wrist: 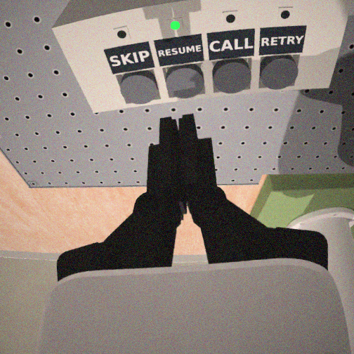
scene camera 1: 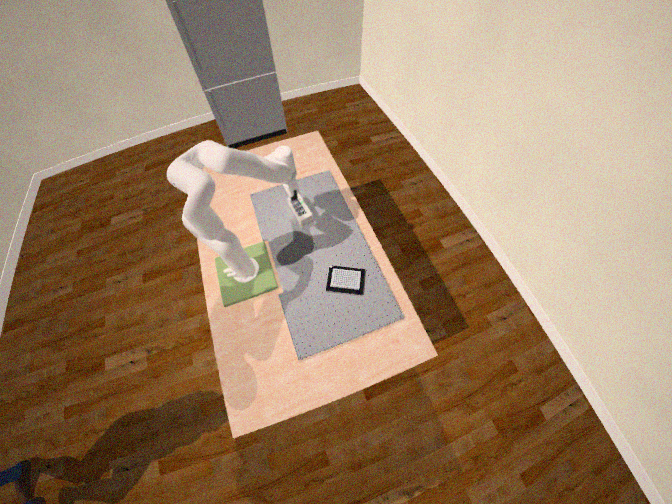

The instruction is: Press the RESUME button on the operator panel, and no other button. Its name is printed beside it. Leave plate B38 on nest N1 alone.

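The operator panel (scene camera 1: pixel 305 215) (wrist: pixel 80 65) is a pale box on the grey perforated board. In the wrist view its grey round buttons stand in a row under their labels: SKIP (wrist: pixel 139 88), RESUME (wrist: pixel 184 81), CALL (wrist: pixel 231 76) and RETRY (wrist: pixel 278 72). A green light (wrist: pixel 175 25) is lit above the RESUME label; the lamps above the other labels are dark. My gripper (wrist: pixel 181 134) is shut and empty. In the wrist view its fingertips show just below the RESUME button, apart from it in the picture. Plate B38 (scene camera 1: pixel 345 278) lies in a black-framed nest on the board.
The grey perforated board (scene camera 1: pixel 347 320) (wrist: pixel 90 150) lies on a pale pink table (scene camera 1: pixel 260 401). A green tray or pad (scene camera 1: pixel 238 294) (wrist: pixel 272 200) is beside the arm's base. A tall grey cabinet (scene camera 1: pixel 244 103) stands behind the table. The arm arches over the table's left side.
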